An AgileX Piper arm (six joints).
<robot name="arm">
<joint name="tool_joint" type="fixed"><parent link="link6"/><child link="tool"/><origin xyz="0 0 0" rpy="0 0 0"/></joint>
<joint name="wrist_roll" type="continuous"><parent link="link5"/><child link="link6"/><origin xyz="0 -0.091 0" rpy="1.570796 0 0"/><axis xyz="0 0 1"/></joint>
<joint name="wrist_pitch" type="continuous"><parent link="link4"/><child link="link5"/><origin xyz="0 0 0" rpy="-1.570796 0 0"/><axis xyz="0 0 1"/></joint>
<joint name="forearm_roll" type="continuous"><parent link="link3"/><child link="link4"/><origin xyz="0.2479 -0.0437 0" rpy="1.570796 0 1.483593"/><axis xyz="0 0 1"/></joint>
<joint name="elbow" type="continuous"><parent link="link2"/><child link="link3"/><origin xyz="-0.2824 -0.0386 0" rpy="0 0 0"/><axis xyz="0 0 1"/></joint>
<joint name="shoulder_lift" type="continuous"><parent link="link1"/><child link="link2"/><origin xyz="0 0 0" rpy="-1.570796 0 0"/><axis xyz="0 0 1"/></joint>
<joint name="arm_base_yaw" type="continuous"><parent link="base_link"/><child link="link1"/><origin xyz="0 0 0.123" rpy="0 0 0"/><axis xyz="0 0 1"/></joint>
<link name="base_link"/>
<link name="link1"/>
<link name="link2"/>
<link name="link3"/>
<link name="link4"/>
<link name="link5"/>
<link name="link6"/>
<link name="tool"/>
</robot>
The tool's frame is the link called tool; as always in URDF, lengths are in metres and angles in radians. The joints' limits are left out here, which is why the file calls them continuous.
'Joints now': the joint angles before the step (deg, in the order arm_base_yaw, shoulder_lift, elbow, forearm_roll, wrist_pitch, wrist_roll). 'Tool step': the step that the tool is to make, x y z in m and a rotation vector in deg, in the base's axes. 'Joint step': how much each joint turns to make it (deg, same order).
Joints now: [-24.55, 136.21, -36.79, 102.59, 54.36, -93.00]
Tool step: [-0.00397, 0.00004, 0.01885, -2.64, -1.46, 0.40]
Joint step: [0.00, -5.20, 2.77, -0.01, -1.77, -0.48]
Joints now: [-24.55, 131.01, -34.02, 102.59, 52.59, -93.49]
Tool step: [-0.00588, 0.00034, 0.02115, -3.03, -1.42, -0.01]
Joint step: [0.00, -6.19, 3.12, 0.00, -2.23, 0.05]
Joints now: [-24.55, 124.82, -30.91, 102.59, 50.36, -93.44]
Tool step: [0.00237, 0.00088, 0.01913, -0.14, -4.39, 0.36]
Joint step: [0.00, -4.28, 0.96, -0.01, 1.83, -0.43]
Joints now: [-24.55, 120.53, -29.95, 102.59, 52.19, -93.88]
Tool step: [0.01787, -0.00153, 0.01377, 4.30, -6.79, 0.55]
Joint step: [0.01, -0.21, -3.18, -0.16, 6.81, 0.59]
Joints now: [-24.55, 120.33, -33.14, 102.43, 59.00, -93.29]
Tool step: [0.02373, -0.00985, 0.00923, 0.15, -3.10, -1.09]
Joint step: [0.07, 0.00, -5.24, -0.19, 0.63, 3.12]
